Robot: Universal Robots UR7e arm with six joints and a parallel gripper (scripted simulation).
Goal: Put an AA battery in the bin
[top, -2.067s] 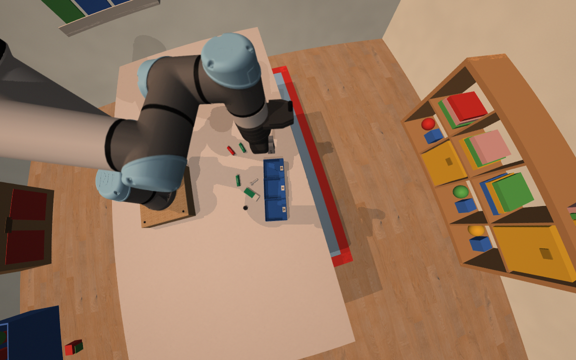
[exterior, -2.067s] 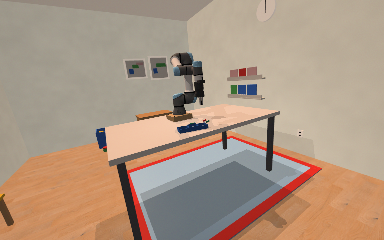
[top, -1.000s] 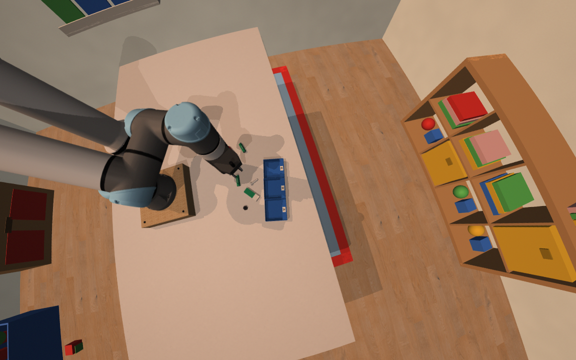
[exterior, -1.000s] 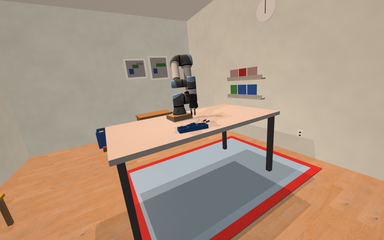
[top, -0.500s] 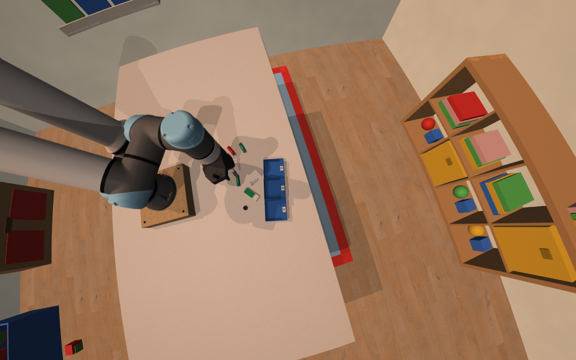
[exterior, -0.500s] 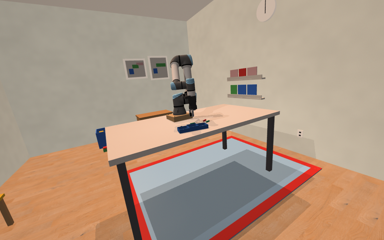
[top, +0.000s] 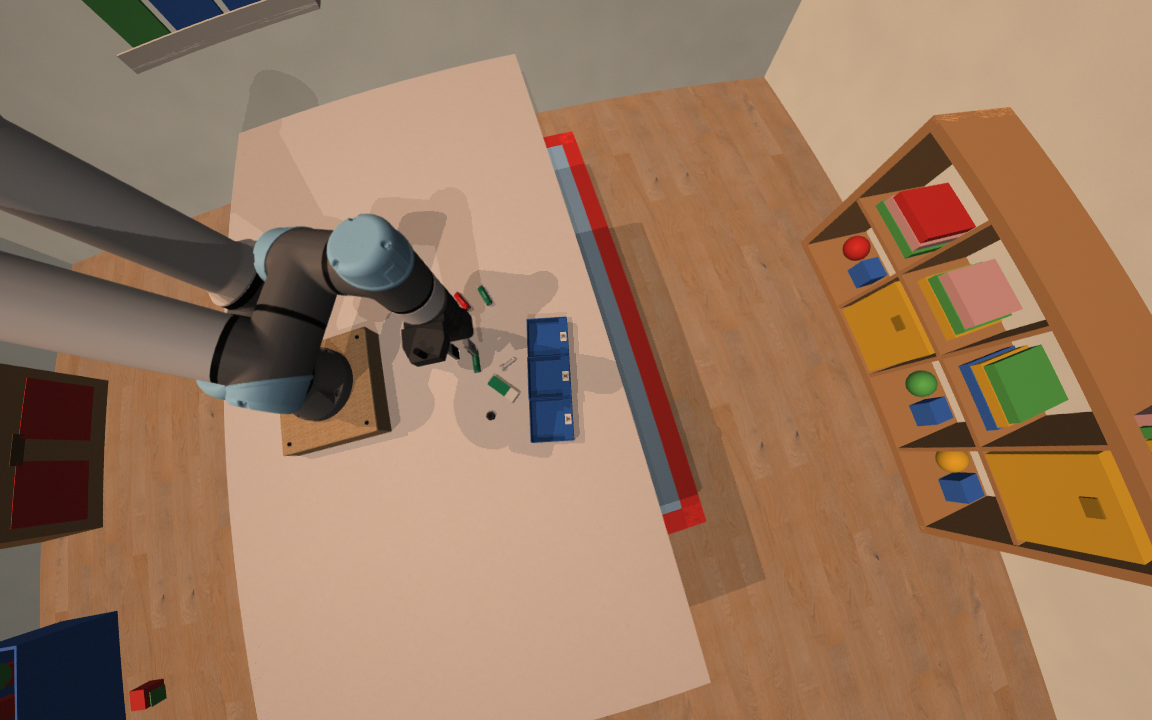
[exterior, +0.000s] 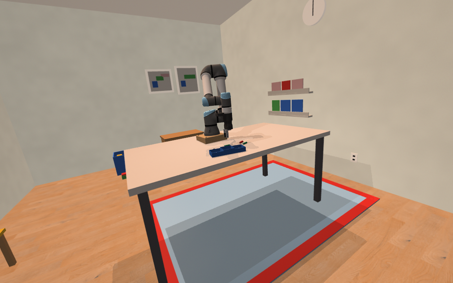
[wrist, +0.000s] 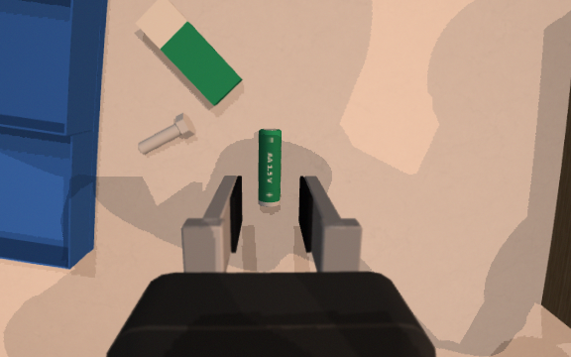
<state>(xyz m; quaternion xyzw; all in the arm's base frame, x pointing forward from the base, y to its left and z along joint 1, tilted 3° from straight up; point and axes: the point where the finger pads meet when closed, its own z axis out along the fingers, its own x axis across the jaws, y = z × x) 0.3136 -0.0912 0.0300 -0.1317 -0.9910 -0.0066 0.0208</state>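
My hand is 9 cm above the green AA battery. Also, from my hand: green-and-white block (9 cm to the right, 9 cm below, 3 cm ahead); then grey bolt (9 cm below, 5 cm ahead, 4 cm to the right); then black nut (12 cm to the right, 9 cm below, 2 cm behind).
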